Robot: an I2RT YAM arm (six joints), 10 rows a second.
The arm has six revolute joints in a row. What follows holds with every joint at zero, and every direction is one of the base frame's. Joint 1 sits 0.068 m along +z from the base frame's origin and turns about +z. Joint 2 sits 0.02 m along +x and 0.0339 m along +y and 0.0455 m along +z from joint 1 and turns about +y. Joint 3 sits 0.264 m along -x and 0.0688 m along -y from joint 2 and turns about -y. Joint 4 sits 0.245 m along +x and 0.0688 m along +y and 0.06 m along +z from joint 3 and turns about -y. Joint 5 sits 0.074 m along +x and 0.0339 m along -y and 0.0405 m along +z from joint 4 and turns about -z. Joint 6 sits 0.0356 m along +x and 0.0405 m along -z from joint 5 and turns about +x. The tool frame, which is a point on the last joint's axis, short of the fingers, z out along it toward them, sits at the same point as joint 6; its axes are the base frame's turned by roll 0, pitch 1.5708 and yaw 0 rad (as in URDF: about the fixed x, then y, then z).
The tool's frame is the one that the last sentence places.
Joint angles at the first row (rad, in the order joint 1, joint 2, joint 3, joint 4, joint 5, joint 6):
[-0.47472 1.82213 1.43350 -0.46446 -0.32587 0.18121]
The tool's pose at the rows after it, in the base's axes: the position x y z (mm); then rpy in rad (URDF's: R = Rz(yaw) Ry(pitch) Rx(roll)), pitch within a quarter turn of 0, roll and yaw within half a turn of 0:
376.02 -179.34 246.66 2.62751 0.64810 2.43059
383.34 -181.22 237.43 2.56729 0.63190 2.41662
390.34 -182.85 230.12 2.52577 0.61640 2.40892
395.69 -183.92 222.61 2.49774 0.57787 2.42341
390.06 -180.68 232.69 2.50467 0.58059 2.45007
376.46 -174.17 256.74 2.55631 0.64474 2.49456
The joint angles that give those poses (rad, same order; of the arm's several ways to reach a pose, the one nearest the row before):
[-0.47541 1.86100 1.46106 -0.43713 -0.36340 0.20043]
[-0.47553 1.89620 1.46741 -0.40515 -0.41590 0.21952]
[-0.47425 1.92976 1.48188 -0.38647 -0.45321 0.23407]
[-0.47402 1.96556 1.50828 -0.40936 -0.49708 0.23247]
[-0.47401 1.93649 1.51081 -0.45147 -0.50699 0.20790]
[-0.47257 1.85548 1.49215 -0.48330 -0.47472 0.15663]

